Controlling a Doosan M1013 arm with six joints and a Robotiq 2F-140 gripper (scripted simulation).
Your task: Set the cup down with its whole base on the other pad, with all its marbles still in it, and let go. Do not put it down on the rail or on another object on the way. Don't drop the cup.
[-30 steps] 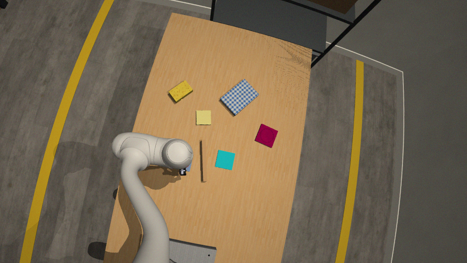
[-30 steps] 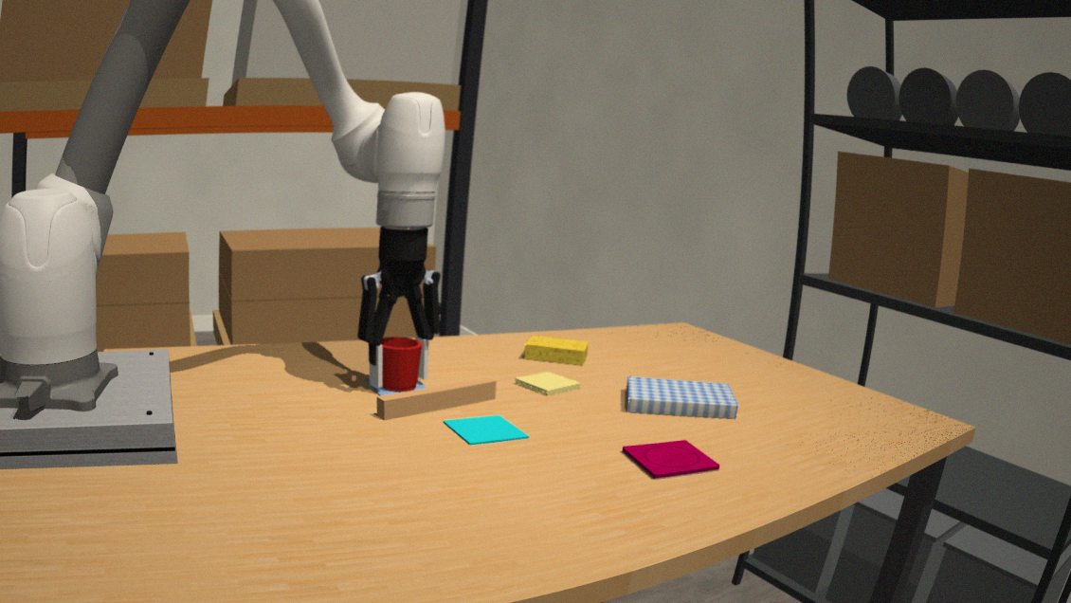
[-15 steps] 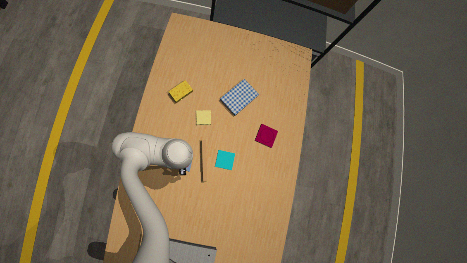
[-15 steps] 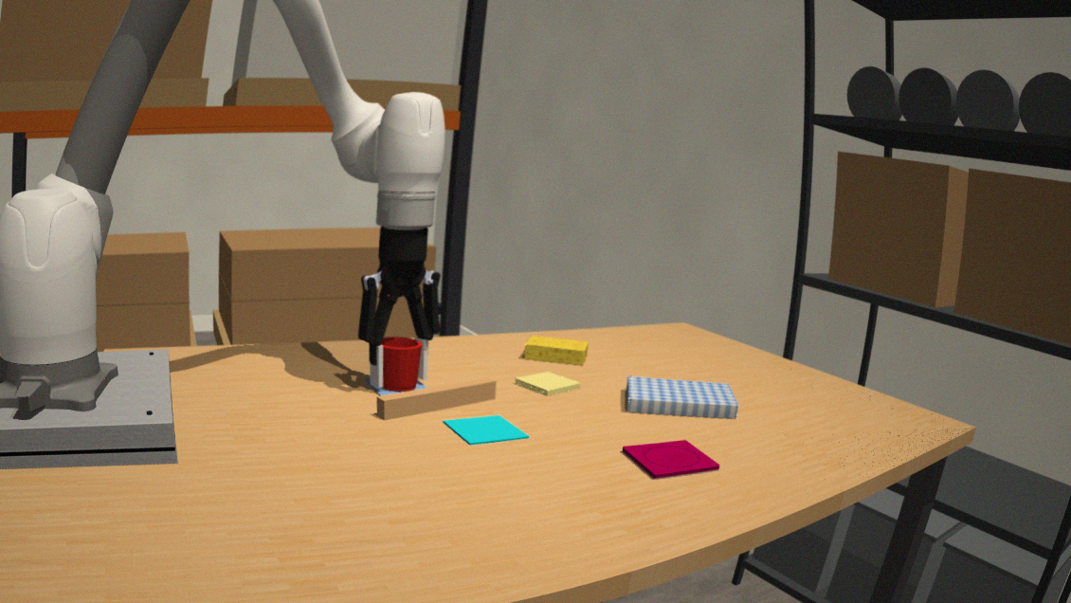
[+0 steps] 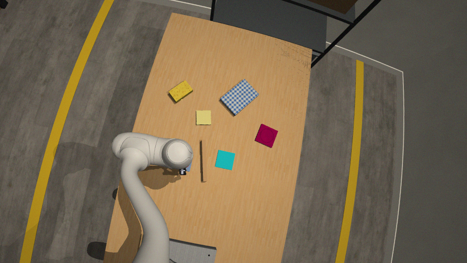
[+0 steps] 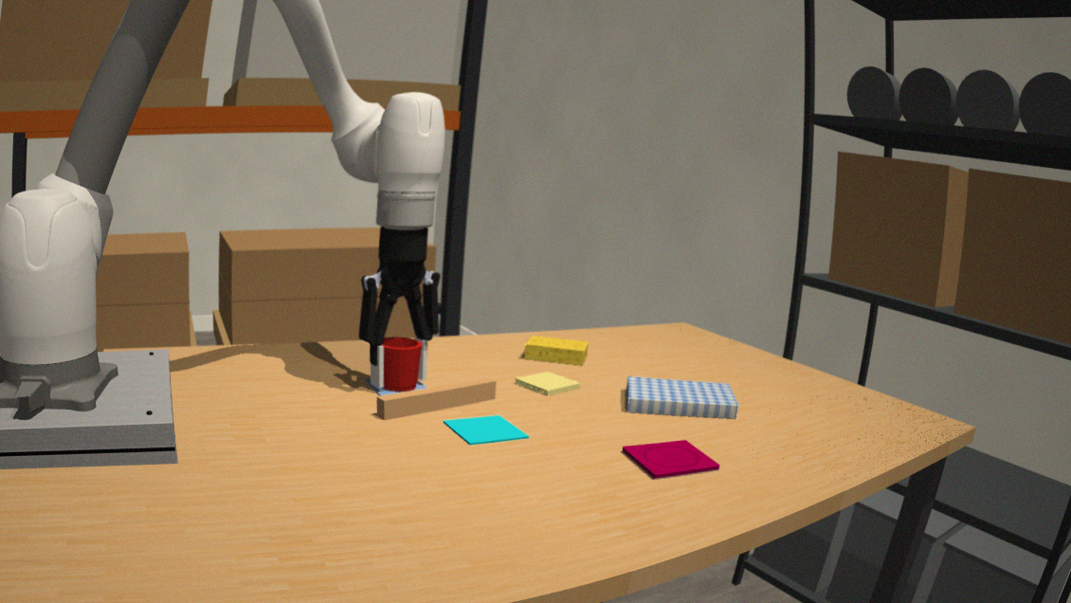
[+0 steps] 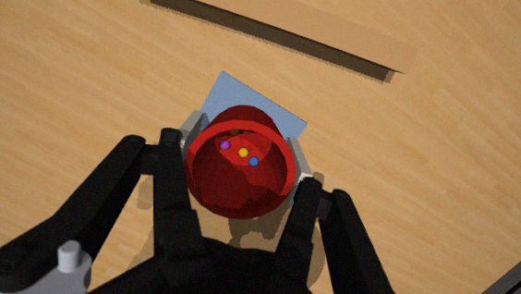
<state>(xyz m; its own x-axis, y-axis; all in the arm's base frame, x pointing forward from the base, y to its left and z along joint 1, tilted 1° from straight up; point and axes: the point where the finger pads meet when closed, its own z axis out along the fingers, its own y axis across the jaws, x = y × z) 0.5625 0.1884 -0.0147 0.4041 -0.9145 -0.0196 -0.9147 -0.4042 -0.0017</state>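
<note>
Right now my hand is 2 cm above the red cup. Round my hand: wooden rail: 4 cm ahead, 9 cm to the right, 3 cm below; cyan pad: 9 cm ahead, 19 cm to the right, 5 cm below.
</note>
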